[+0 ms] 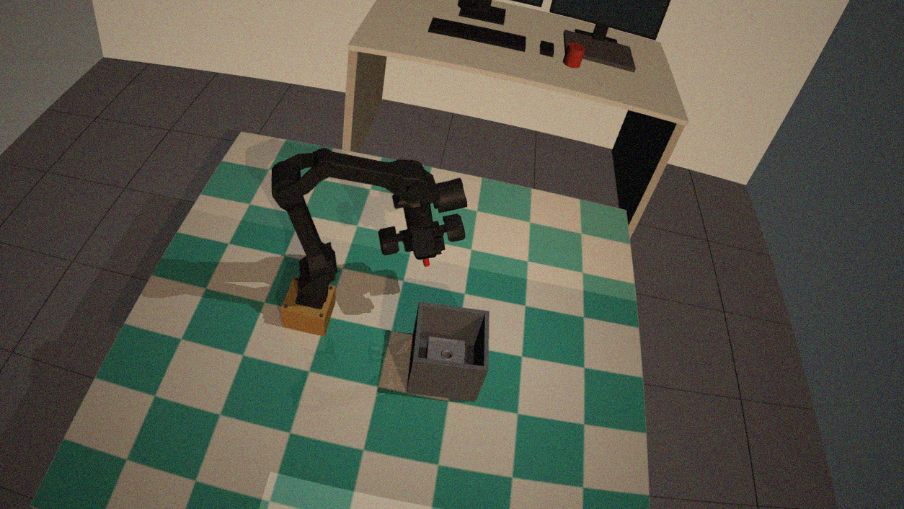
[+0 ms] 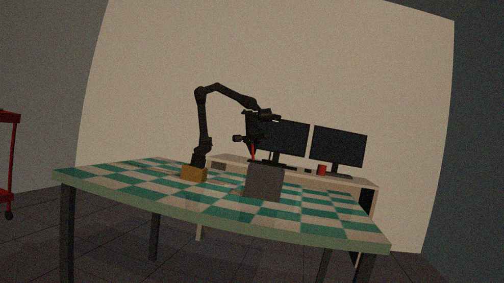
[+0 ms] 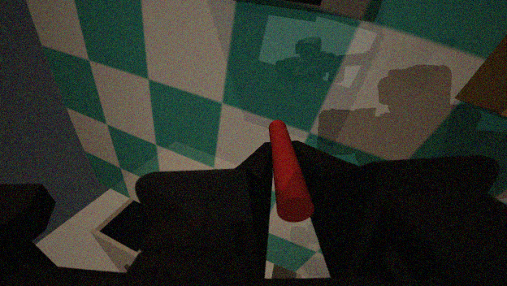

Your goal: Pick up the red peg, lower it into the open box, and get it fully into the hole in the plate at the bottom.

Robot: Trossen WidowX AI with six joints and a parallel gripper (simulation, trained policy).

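My gripper tip is now 90 mm short of the light grey plate, 190 mm to the left of it and 120 mm above it. The rest, counted from my gripper tip: red peg (10 mm above).
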